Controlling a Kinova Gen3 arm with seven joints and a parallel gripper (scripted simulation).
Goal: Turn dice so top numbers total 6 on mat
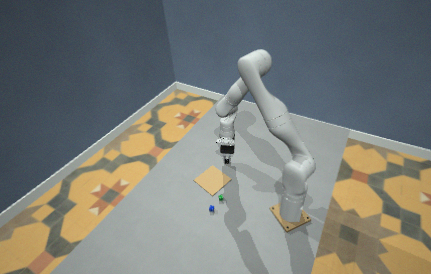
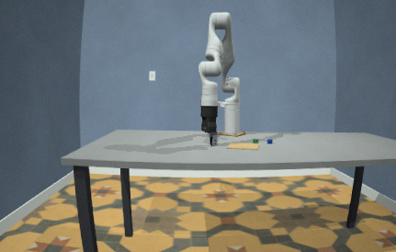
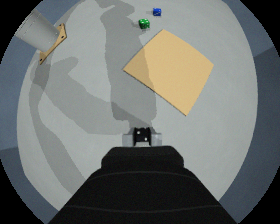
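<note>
My hand is 20 mm short of the tan mat, 140 mm to the right of it and 20 mm above it. Also, from my hand: black die (10 mm below); then blue die (50 mm behind, 300 mm to the left, 10 mm below); then green die (60 mm behind, 230 mm to the left, 10 mm below).
</note>
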